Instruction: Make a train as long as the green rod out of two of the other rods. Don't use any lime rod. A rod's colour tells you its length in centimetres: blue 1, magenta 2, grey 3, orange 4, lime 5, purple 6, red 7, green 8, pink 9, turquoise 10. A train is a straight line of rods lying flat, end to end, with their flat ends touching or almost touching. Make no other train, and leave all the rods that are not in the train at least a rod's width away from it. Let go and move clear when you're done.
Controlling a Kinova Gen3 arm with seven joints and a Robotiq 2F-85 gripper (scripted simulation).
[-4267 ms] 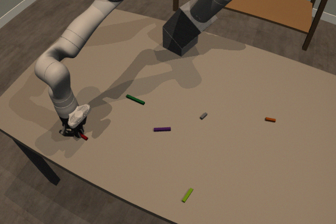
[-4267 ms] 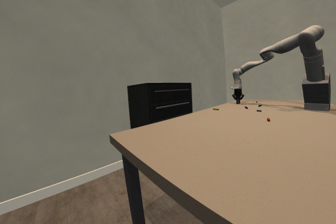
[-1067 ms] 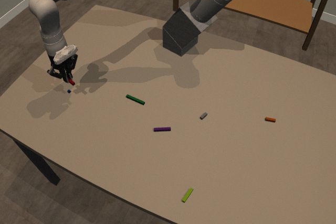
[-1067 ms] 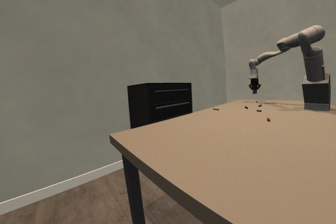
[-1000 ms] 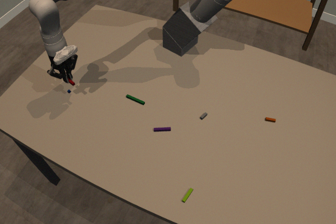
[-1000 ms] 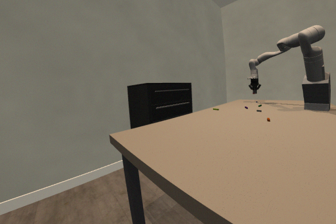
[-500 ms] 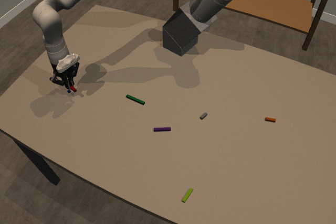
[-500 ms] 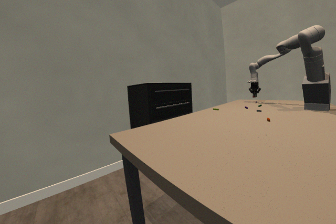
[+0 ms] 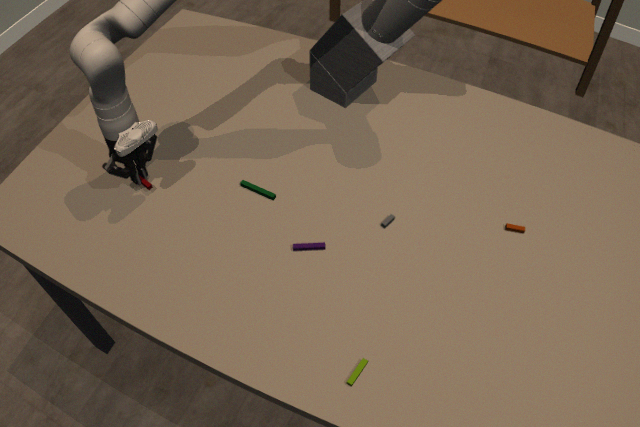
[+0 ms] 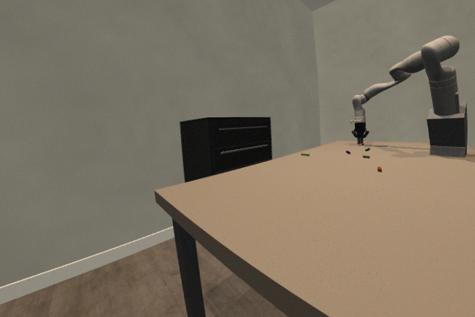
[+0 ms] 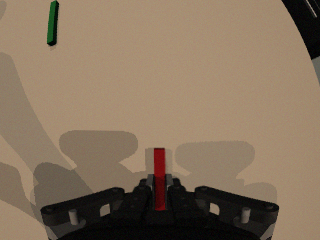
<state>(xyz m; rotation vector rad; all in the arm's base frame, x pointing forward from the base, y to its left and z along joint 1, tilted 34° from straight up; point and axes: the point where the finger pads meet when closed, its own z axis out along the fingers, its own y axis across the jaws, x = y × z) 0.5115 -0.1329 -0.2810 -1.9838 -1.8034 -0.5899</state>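
My hand is 1 cm above the red rod. From my hand the other things lie so: green rod 22 cm to the left, 13 cm behind, 3 cm below; then blue rod 4 cm to the right, 3 cm below; then purple rod 38 cm to the left, 8 cm behind, 3 cm below.
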